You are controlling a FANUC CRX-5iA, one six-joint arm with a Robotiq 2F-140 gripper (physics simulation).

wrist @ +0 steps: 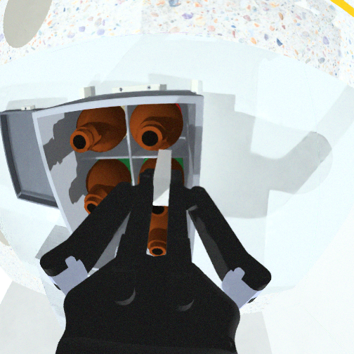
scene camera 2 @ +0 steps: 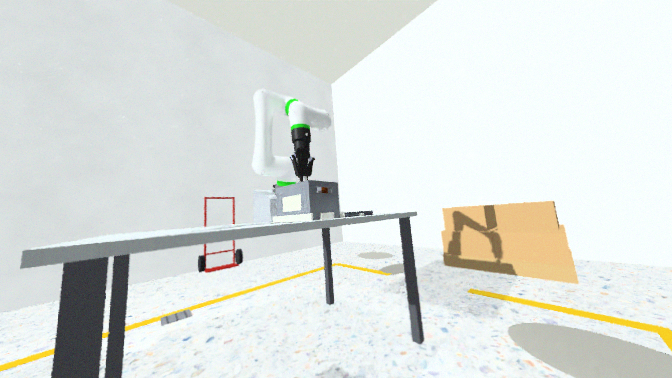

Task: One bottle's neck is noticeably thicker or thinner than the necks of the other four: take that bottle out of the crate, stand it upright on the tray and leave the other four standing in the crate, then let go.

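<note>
The grey crate [scene camera 2: 325, 206] [wrist: 198, 130] holds five brown bottles. In the wrist view, one bottle [wrist: 106, 125] is at upper left, one [wrist: 162, 117] at upper right, one [wrist: 107, 174] at middle left; another [wrist: 176, 167] at middle right is partly hidden by the fingers, and a fifth bottle [wrist: 159, 232] shows below it, largely hidden. The upper-right mouth looks largest, but the angle leaves neck thickness uncertain. My gripper [scene camera 2: 303, 178] [wrist: 164, 160] is shut and empty, pointing down over the right-hand column. A shallow dark grey tray [wrist: 27, 160] lies left of the crate.
The crate stands on the grey table [scene camera 2: 200, 237]. White pieces [scene camera 2: 292, 218] [wrist: 142, 88] lie beside the crate. A low dark item [scene camera 2: 358, 213] lies near the table's edge. A red hand truck [scene camera 2: 220, 198] and cardboard boxes [scene camera 2: 535, 245] stand on the floor.
</note>
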